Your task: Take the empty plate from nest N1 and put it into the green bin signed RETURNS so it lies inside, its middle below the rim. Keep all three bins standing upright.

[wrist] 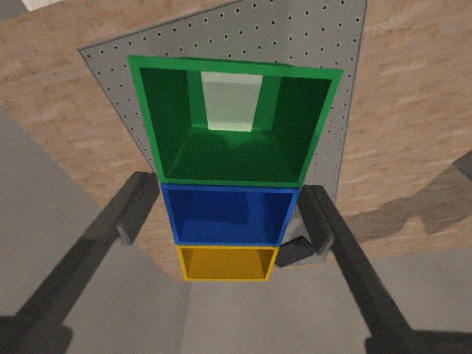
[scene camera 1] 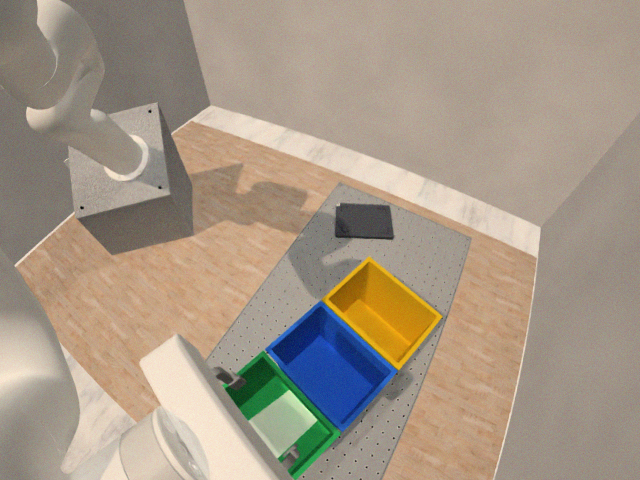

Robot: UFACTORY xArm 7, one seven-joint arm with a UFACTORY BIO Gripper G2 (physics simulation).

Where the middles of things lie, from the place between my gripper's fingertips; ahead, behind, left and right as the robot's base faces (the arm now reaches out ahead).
I see my gripper 170 mm above the green bin (wrist: pixel 293 104). Round my hand: yellow bin (scene camera 1: pixel 393 320): 260 mm to the left, 170 mm below, 50 mm ahead; pale plate (scene camera 1: pixel 283 422): 220 mm below; blue bin (scene camera 1: pixel 340 374): 170 mm below, 130 mm to the left, 20 mm ahead.
